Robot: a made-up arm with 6 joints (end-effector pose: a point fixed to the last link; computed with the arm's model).
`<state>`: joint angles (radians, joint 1 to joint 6).
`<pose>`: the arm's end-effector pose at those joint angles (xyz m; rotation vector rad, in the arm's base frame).
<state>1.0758 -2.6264 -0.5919 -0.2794 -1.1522 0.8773</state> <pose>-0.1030 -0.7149 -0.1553 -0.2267 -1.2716 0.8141</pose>
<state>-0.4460 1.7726 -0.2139 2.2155 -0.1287 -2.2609</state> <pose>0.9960 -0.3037 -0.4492 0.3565 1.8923 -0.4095</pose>
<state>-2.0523 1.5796 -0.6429 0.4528 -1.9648 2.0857</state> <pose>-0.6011 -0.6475 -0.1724 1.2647 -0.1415 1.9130</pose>
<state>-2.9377 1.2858 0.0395 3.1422 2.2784 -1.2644</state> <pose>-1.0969 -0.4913 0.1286 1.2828 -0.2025 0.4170</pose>
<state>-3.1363 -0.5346 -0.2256 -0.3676 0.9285 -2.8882</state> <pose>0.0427 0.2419 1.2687 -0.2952 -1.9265 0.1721</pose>
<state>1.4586 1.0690 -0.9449 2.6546 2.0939 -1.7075</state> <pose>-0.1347 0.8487 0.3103 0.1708 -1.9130 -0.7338</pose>
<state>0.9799 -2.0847 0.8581 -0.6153 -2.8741 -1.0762</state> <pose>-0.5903 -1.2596 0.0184 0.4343 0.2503 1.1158</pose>
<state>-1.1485 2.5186 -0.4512 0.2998 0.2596 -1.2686</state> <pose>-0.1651 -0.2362 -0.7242 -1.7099 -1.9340 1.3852</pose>
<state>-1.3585 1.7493 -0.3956 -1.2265 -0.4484 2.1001</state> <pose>0.0350 -0.5774 -0.1721 1.0945 1.3654 0.2001</pose>
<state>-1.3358 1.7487 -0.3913 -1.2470 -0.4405 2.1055</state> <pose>0.0530 -0.5753 -0.1728 1.0780 1.3828 0.1948</pose>
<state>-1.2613 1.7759 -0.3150 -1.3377 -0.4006 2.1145</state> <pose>0.1182 -0.5660 -0.2207 1.0065 1.4408 0.1257</pose>
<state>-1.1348 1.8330 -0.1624 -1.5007 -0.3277 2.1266</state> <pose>0.2311 -0.5389 -0.3197 0.8797 1.5148 -0.0083</pose>
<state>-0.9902 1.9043 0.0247 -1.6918 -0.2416 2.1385</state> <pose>0.3593 -0.4907 -0.4406 0.7423 1.5572 -0.1634</pose>
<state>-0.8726 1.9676 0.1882 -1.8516 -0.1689 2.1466</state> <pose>0.4616 -0.4384 -0.5425 0.6454 1.5590 -0.2876</pose>
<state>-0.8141 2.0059 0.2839 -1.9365 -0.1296 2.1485</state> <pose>0.5123 -0.4077 -0.5998 0.6048 1.5460 -0.3547</pose>
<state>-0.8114 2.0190 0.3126 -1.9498 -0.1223 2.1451</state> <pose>0.5174 -0.4058 -0.6173 0.6033 1.5367 -0.3752</pose>
